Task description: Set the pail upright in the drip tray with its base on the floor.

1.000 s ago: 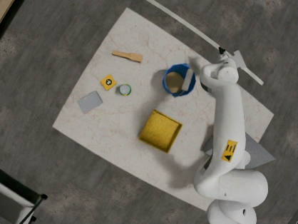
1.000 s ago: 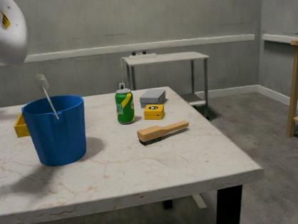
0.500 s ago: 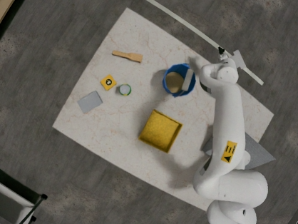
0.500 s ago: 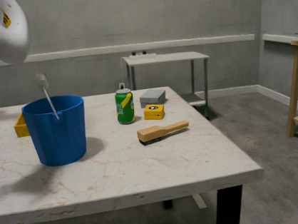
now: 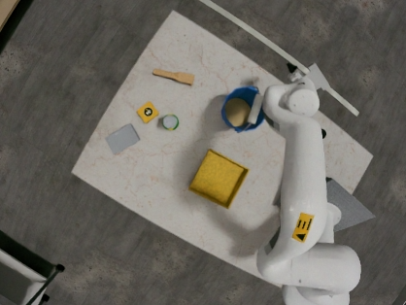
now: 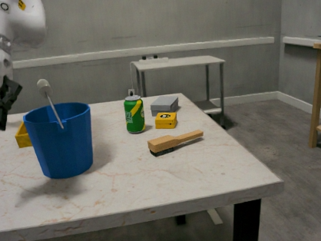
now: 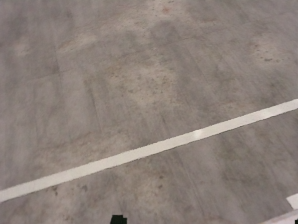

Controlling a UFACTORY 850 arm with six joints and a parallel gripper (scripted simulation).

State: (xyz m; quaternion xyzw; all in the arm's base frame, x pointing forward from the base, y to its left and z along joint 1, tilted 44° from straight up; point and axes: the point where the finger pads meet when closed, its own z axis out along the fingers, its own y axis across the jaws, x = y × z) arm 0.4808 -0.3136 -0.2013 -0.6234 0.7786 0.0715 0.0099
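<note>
My hand is 22 cm to the right of the white grip, 8 cm short of it and 1 cm above it. The rest, counted from my hand: blue pail 22 cm to the left, 9 cm ahead, 8 cm below; then yellow drip tray 51 cm to the left, 20 cm below, 2 cm behind; then green can 44 cm to the left, 30 cm ahead, 15 cm below.
</note>
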